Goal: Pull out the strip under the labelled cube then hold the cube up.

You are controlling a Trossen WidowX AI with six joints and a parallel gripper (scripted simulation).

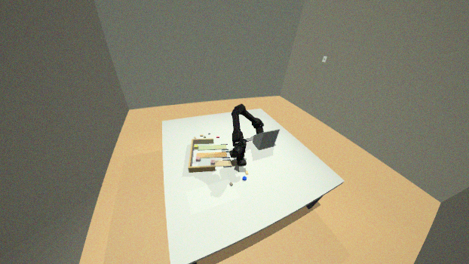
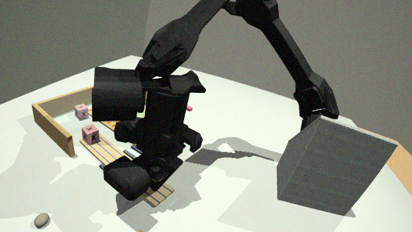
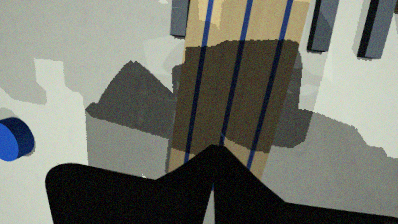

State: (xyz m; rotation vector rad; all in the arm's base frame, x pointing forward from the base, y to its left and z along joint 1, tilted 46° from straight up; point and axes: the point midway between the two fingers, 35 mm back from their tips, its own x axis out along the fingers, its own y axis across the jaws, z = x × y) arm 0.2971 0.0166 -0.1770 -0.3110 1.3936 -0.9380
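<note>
The orange dotted strip lies 160 mm ahead of my gripper tip and 170 mm to the right of it. Also, from my gripper tip: blue disc 40 mm ahead, 140 mm to the left; red block 10 mm ahead, 370 mm to the right.
</note>
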